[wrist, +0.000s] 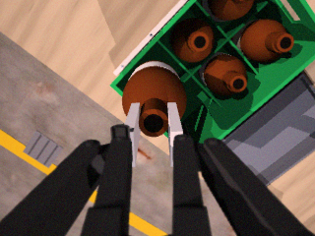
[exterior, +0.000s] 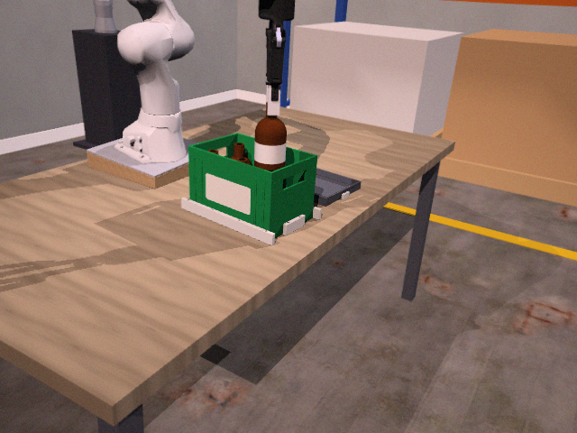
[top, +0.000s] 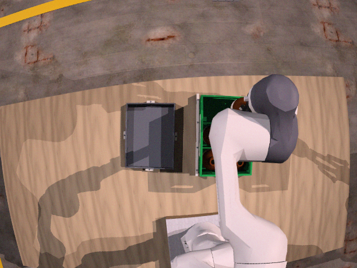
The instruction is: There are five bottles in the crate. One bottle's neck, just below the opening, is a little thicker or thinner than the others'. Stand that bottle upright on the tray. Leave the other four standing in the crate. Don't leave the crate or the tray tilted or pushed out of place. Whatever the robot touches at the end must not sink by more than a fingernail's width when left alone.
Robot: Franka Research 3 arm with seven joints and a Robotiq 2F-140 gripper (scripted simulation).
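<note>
Right now the brown bottle is 9 cm below my hand. From my hand the other things lie so: dark grey tray 33 cm to the left, 32 cm below, 6 cm behind; then green crate 24 cm below, 9 cm behind, 5 cm to the left.
</note>
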